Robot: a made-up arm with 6 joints.
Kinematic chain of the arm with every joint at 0, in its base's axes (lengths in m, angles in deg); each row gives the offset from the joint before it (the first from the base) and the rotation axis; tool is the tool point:
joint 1: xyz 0 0 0.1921 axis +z
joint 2: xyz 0 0.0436 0 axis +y
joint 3: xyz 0 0 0.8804 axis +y
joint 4: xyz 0 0 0.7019 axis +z
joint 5: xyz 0 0 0 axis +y
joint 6: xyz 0 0 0.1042 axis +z
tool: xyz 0 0 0
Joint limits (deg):
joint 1: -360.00..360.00
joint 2: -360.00..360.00
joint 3: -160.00..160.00
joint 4: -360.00..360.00
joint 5: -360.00..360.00
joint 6: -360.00..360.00
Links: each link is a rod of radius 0.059 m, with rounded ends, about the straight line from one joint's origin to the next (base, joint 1, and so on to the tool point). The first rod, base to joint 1, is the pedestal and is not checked.
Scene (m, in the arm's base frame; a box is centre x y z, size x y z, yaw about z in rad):
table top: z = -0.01
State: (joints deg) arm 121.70 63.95 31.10 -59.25 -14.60 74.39
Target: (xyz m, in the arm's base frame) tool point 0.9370 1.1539 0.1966
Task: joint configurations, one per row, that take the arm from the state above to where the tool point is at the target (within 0.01 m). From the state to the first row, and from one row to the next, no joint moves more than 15 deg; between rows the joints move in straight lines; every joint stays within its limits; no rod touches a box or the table.
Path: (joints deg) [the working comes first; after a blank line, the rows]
Joints at the target: 48.69 62.98 57.05 -59.28 -9.27 74.39
Straight joint move there: clear.

1: 107.10 63.76 36.29 -59.26 -13.53 74.39
2: 92.49 63.56 41.48 -59.26 -12.47 74.39
3: 77.89 63.37 46.67 -59.27 -11.40 74.39
4: 63.29 63.18 51.86 -59.27 -10.33 74.39
5: 48.69 62.98 57.05 -59.28 -9.27 74.39

